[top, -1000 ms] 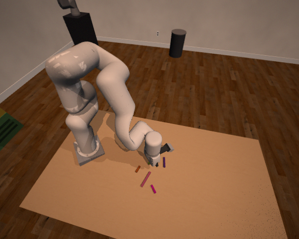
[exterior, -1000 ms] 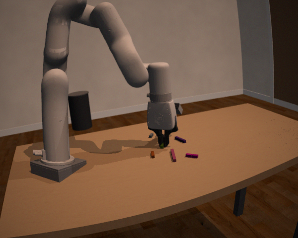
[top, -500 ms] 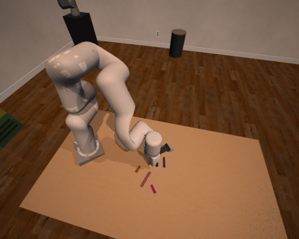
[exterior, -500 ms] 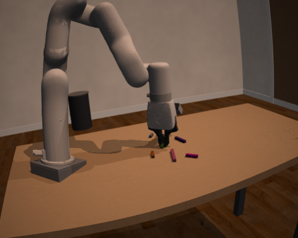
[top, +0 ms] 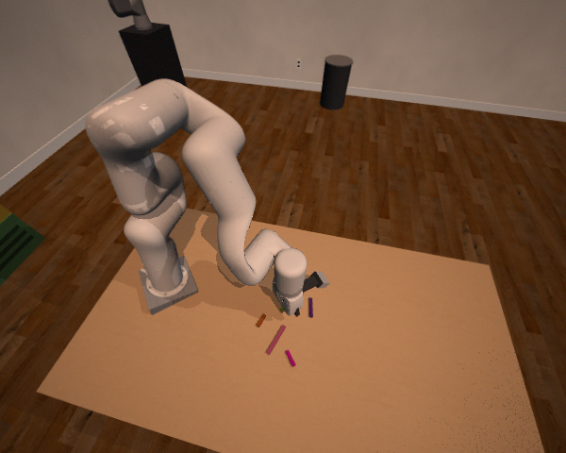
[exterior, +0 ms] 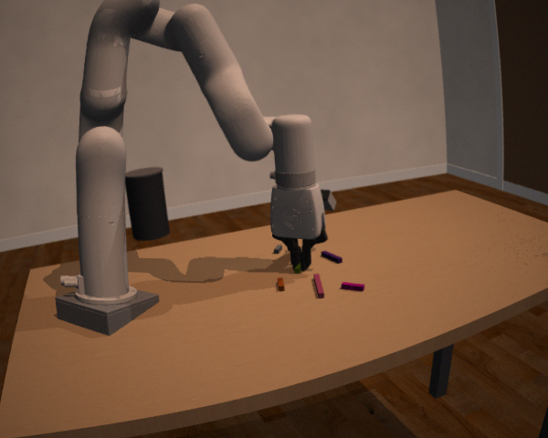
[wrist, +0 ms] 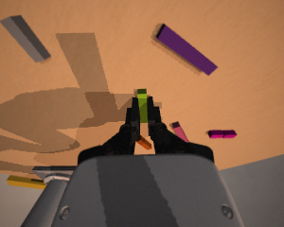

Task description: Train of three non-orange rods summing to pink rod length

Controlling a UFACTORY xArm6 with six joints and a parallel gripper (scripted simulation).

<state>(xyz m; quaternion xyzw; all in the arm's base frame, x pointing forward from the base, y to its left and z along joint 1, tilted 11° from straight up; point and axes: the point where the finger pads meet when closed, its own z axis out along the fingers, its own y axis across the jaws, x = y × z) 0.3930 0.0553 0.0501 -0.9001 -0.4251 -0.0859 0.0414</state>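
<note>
Now: the purple rod 7 cm ahead of my hand, 2 cm to the left of it and 2 cm below it. The rest, counted from my hand: orange rod 6 cm behind, 7 cm to the right, 2 cm below; then lime rod 2 cm below; then pink rod 10 cm to the right, 2 cm below.
</note>
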